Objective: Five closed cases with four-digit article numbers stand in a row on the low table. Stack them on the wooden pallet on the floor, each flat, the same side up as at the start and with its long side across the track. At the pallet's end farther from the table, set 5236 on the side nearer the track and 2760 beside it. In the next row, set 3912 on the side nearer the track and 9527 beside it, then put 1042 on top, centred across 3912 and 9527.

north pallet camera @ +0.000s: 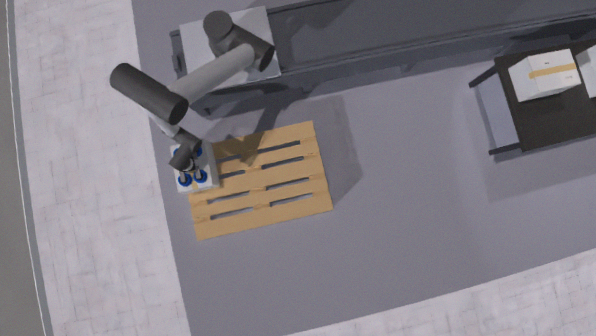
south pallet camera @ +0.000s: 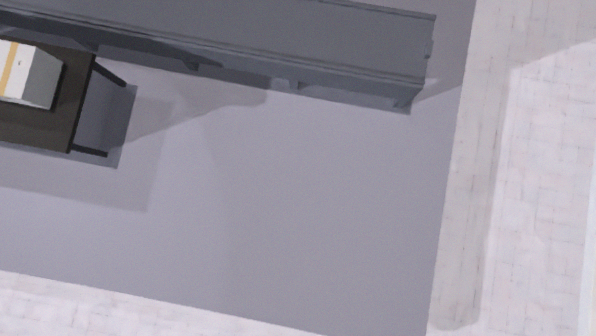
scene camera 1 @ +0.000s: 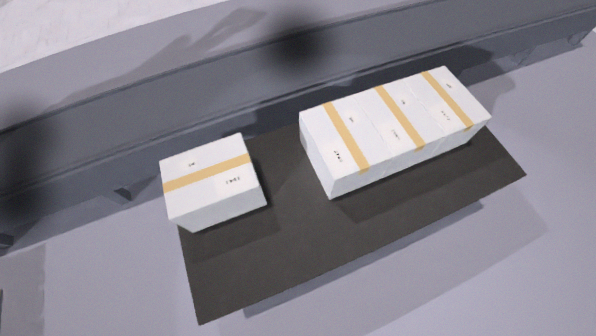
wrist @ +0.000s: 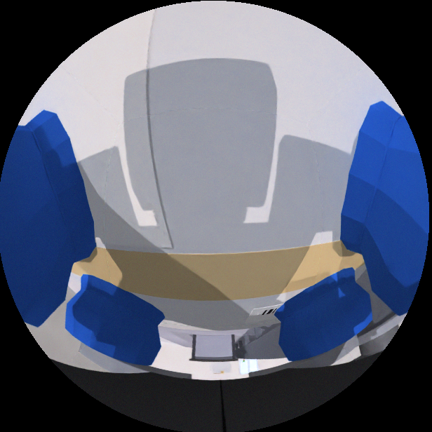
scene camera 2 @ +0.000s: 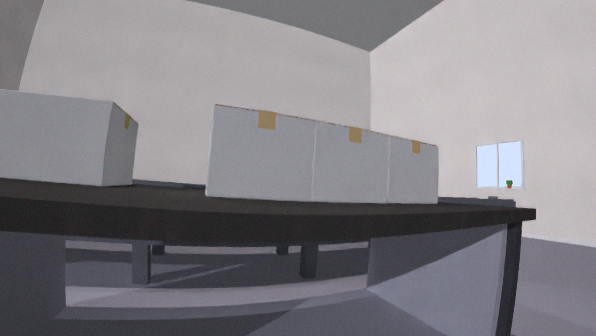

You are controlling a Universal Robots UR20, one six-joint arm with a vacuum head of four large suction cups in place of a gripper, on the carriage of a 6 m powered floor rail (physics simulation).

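Observation:
The suction head (my gripper) (north pallet camera: 190, 165) (wrist: 217, 265) has its blue cups seated on a white taped case (north pallet camera: 209, 160) (wrist: 200, 150), 5236 since the other four stand on the table. This case looks flat, at the wooden pallet's (north pallet camera: 267, 217) far end, track side; its underside and exact contact are hidden. Case 1042 (scene camera 1: 195, 200) (scene camera 2: 55, 140) (north pallet camera: 555, 82) stands apart on the low table (scene camera 1: 280, 260) (scene camera 2: 250, 225). Beside it, 2760 (scene camera 1: 325, 135) (scene camera 2: 260, 160), 3912 (scene camera 1: 387, 131) (scene camera 2: 350, 170) and 9527 (scene camera 1: 440, 111) (scene camera 2: 414, 175) (south pallet camera: 42, 80) stand tightly in a row, digits blurred.
The floor rail (scene camera 1: 150, 100) (north pallet camera: 400, 40) (south pallet camera: 300, 40) runs behind the pallet and table. The arm's carriage (north pallet camera: 192, 37) stands at the rail's end near the pallet. The elbow (north pallet camera: 147, 92) hangs beyond the pallet's far end. Table legs (north pallet camera: 505, 149) (south pallet camera: 90, 150) project in the pallet views.

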